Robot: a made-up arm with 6 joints.
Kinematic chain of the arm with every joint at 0, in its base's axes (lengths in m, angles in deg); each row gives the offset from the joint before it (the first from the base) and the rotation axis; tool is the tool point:
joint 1: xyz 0 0 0.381 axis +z
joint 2: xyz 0 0 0 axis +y
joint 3: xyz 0 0 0.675 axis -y
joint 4: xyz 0 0 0 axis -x
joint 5: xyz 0.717 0 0 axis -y
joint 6: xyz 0 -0.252 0 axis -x
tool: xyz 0 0 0
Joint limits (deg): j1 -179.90..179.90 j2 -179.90..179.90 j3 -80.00..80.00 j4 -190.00..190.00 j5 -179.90..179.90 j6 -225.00..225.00
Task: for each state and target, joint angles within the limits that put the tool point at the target. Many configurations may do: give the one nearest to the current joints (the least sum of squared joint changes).
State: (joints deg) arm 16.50 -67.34 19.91 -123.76 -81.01 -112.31
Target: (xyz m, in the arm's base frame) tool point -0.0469 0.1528 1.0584
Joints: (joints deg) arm 16.20 -66.85 -17.97 -129.36 -81.01 -112.31
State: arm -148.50 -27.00 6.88 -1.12 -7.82 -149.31
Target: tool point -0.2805 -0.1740 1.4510
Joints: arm -99.22 -28.38 10.05 8.87 -7.82 -149.31
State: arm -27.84 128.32 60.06 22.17 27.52 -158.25
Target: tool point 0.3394 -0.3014 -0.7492
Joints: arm -8.69 129.10 23.52 11.82 27.52 -158.25
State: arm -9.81 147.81 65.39 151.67 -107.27 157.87
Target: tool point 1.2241 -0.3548 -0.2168
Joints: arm -26.38 107.98 66.68 153.75 -107.27 157.87
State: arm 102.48 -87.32 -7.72 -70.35 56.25 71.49
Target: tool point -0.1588 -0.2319 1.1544
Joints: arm 66.62 -79.58 -1.41 -102.31 56.25 71.49
